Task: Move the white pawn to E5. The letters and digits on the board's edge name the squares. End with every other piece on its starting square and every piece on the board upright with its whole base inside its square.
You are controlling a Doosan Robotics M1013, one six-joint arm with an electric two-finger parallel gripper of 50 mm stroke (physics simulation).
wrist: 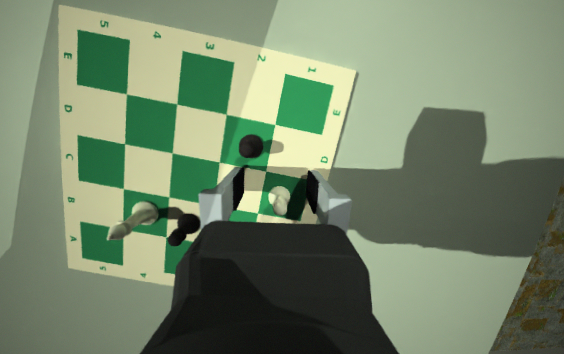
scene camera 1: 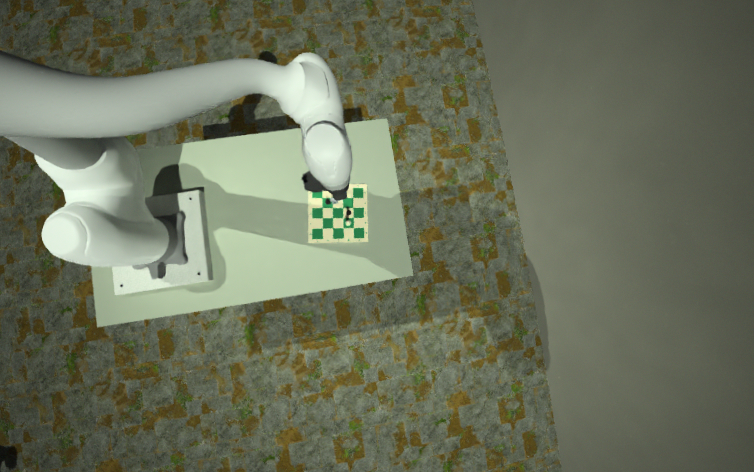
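Seen in the pictures: gripper, fingertip midpoint: (wrist: 275, 181) (scene camera 1: 334, 195); arm's base, link origin: (scene camera 1: 160, 240).
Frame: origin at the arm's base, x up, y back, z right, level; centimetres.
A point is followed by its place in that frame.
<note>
The white pawn (wrist: 280, 198) {x -0.3, y -62.5, z -11.0 cm} stands upright on C1 in the wrist view; the gripper hides it in the scene view. My gripper (wrist: 275, 181) {x -1.6, y -61.6, z -10.6 cm} (scene camera 1: 336, 198) {x -1.6, y -61.6, z -10.6 cm} is open, with one finger on each side of the pawn and nothing gripped. The fingertips' exact height beside the pawn is hard to tell. The green and cream board (wrist: 150, 125) {x -2.3, y -58.3, z -0.4 cm} (scene camera 1: 309, 222) {x -2.3, y -51.6, z -1.4 cm} shows E5 (wrist: 102, 62) {x -2.3, y -54.1, z 3.1 cm} (scene camera 1: 317, 233) {x -2.3, y -54.1, z 3.0 cm} as a bare green corner square. A black piece (wrist: 251, 146) {x 0.6, y -58.7, z -8.6 cm} (scene camera 1: 327, 201) {x 0.6, y -59.2, z -7.9 cm} stands upright on D2, close to the left fingertip.
A tall white piece (wrist: 144, 213) {x -1.4, y -65.3, z -0.2 cm} (scene camera 1: 348, 222) {x 1.6, y -66.0, z 0.6 cm} stands on B4. A black piece (wrist: 188, 223) {x -1.4, y -65.9, z -3.8 cm} (scene camera 1: 348, 212) {x 0.7, y -66.3, z -3.2 cm} stands on B3, left of the gripper body in the wrist view. The board lies on a pale table (scene camera 1: 261, 239) {x -2.9, y -33.6, z 2.9 cm}. Shadows of the arm cross both.
</note>
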